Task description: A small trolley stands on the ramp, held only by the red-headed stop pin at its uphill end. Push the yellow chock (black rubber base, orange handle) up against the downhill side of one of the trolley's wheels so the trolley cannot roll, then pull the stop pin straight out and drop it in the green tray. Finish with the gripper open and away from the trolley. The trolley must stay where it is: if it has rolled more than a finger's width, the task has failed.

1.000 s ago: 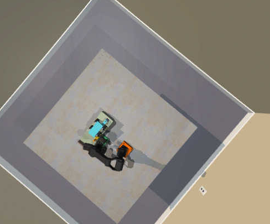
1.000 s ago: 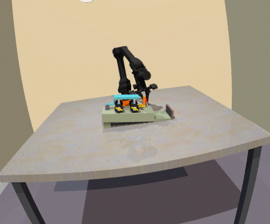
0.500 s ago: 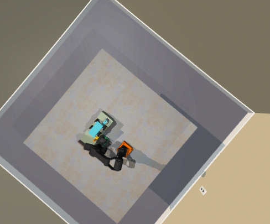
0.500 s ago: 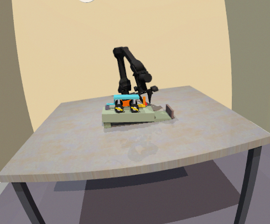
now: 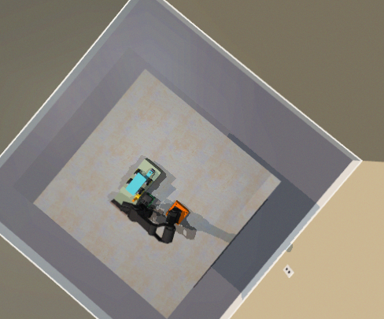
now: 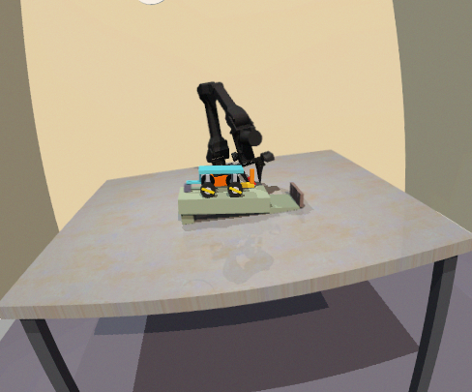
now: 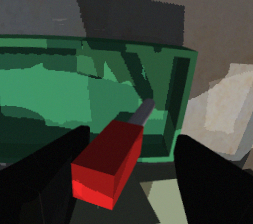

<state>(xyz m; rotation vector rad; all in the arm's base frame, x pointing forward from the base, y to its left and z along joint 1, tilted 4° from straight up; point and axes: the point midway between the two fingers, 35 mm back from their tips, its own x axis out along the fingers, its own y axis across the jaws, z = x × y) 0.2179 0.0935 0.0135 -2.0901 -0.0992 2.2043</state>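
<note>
The yellow chock lies 70 mm ahead of my gripper tip, 40 mm to the right of it and 30 mm above it. From my gripper tip the other things lie so: red-headed stop pin (right at my gripper tip); then trolley (110 mm ahead, 140 mm to the right, 60 mm above); then dark end stop (140 mm ahead, 120 mm to the left, 20 mm below).
</note>
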